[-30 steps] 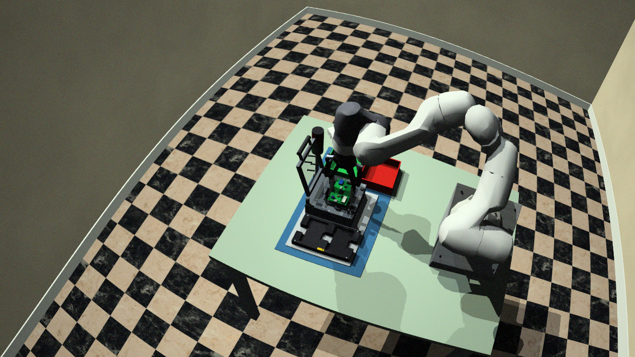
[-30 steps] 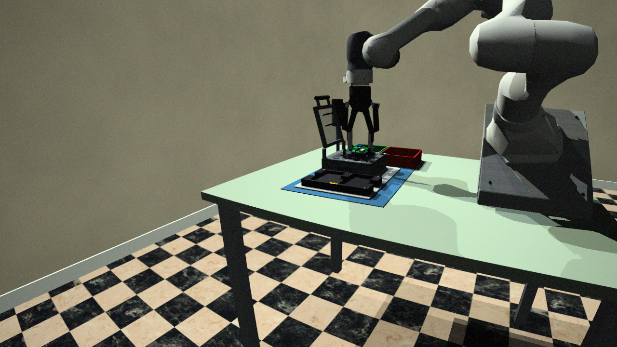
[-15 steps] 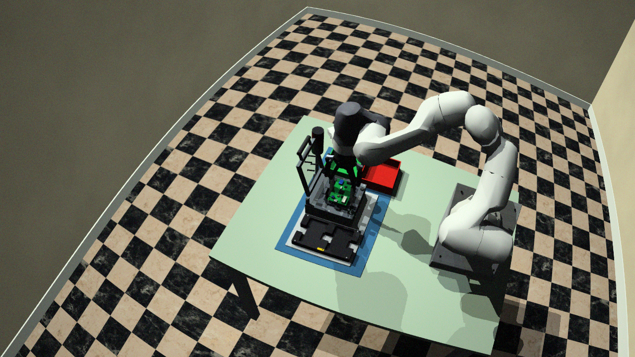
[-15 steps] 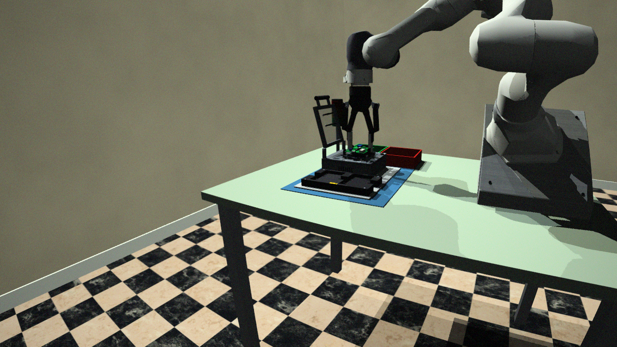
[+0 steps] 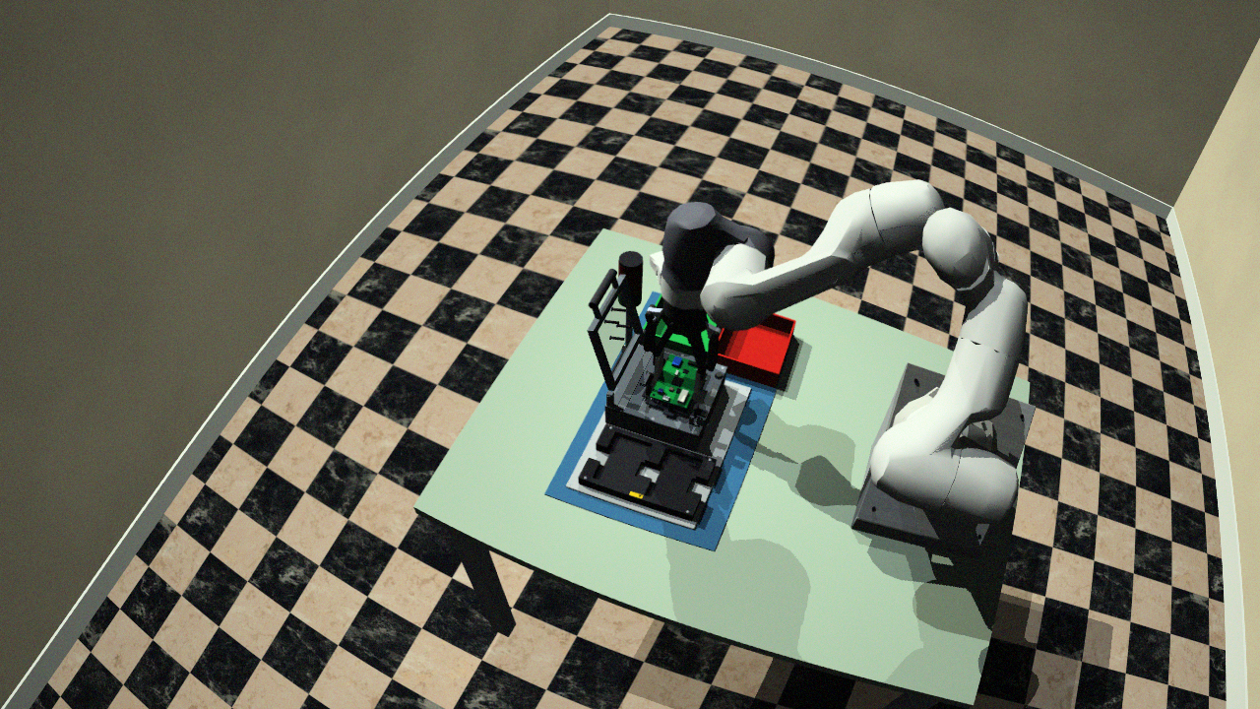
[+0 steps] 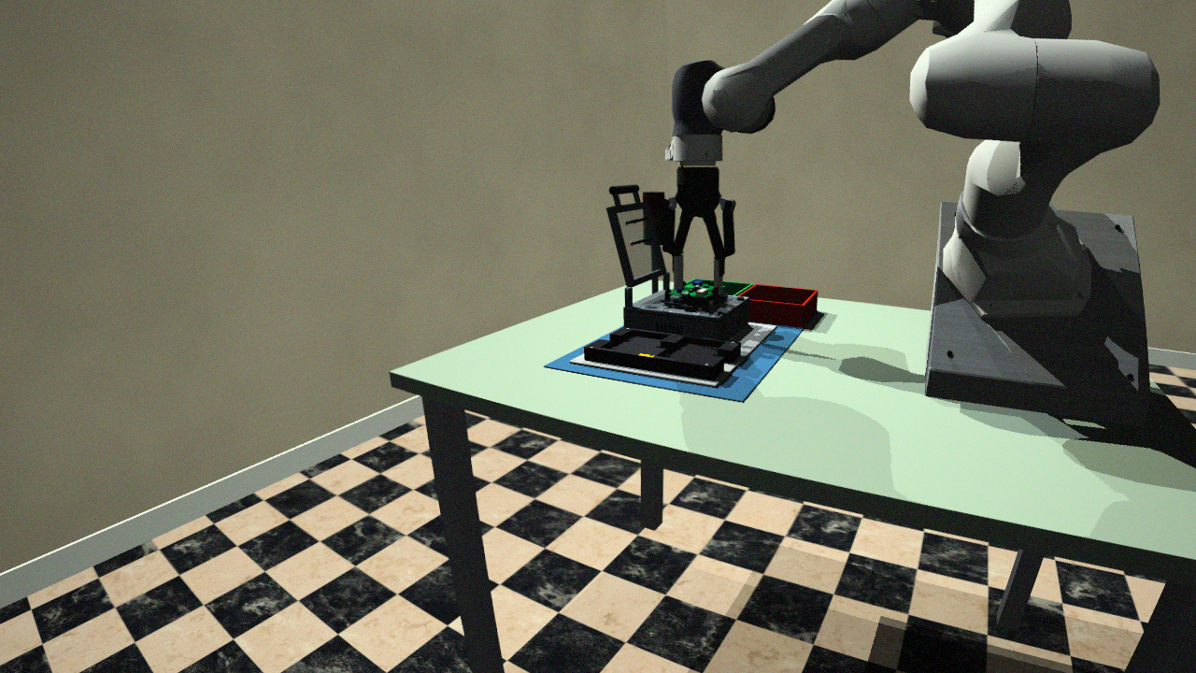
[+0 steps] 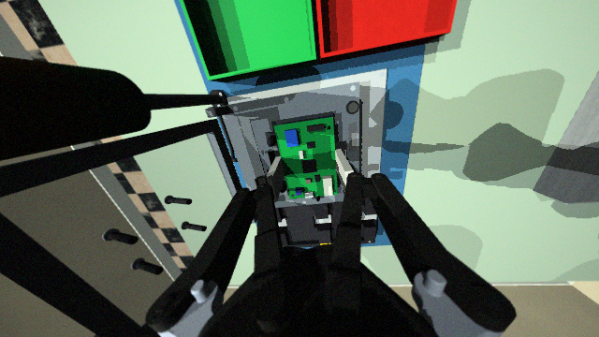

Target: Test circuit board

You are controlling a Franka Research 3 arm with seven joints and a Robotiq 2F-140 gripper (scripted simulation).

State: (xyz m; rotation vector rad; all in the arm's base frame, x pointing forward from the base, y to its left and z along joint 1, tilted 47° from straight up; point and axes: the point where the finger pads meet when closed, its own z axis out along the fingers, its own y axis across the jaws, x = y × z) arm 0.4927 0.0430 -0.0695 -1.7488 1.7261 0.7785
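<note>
Right now my hand is 2 cm above the green circuit board. The rest, counted from my hand: tester plate: 4 cm below, 1 cm to the left, 1 cm ahead; tester lid: 13 cm ahead, 8 cm above; green bin: 20 cm to the right, 9 cm below, 5 cm ahead.
</note>
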